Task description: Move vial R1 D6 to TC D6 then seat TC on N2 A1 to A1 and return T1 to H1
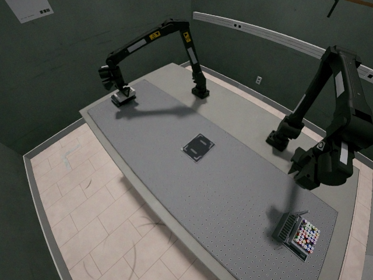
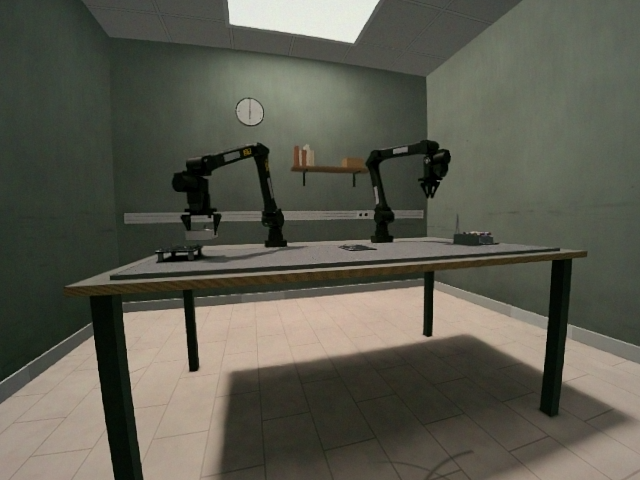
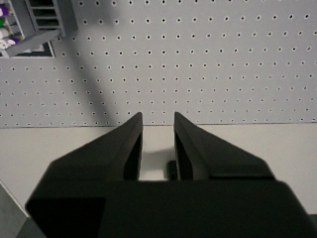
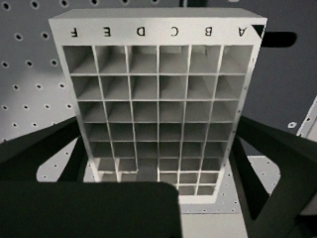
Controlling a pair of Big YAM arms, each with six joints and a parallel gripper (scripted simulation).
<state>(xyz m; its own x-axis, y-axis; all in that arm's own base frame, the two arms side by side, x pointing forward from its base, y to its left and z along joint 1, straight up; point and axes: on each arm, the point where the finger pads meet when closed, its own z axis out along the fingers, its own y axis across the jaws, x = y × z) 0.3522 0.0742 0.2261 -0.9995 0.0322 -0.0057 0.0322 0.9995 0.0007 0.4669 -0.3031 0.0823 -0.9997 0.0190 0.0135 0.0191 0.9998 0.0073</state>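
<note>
My right hand is 8 cm to the left of the black nest and 5 cm above it. From my right hand the other things lie so: tube carrier: right at my right hand; slotted holder: 5 cm behind, 118 cm to the left, 7 cm below.
</note>
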